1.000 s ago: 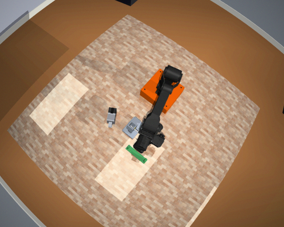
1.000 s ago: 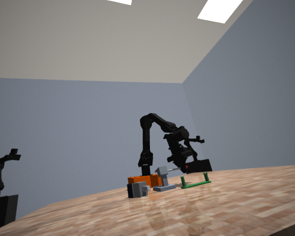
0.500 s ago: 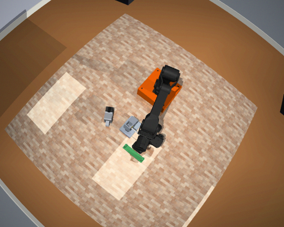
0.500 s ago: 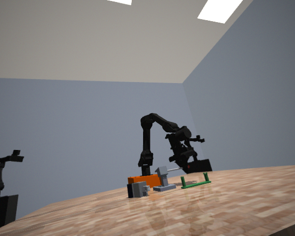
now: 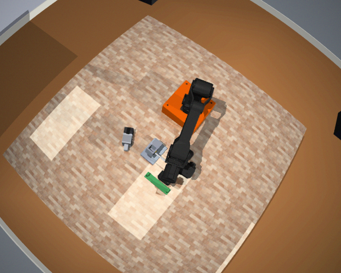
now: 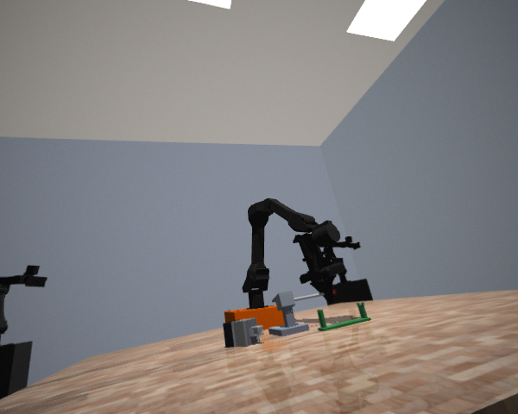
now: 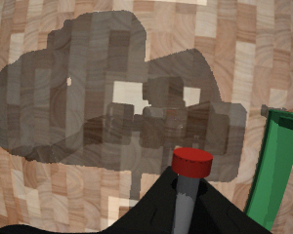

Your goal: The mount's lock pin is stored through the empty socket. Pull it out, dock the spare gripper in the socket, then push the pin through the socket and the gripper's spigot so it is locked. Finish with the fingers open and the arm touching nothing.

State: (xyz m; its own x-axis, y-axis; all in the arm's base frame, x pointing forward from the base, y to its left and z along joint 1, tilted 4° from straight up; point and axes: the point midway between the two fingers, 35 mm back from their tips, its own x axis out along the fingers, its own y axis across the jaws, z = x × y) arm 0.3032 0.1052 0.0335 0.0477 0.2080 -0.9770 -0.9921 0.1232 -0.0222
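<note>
The green rack lies 90 mm ahead of my gripper tip, 40 mm to the right of it and 30 mm below it. Round my gripper tip: spare gripper (10 mm behind, 280 mm to the right, 30 mm below); grey mount (30 mm behind, 140 mm to the right).
</note>
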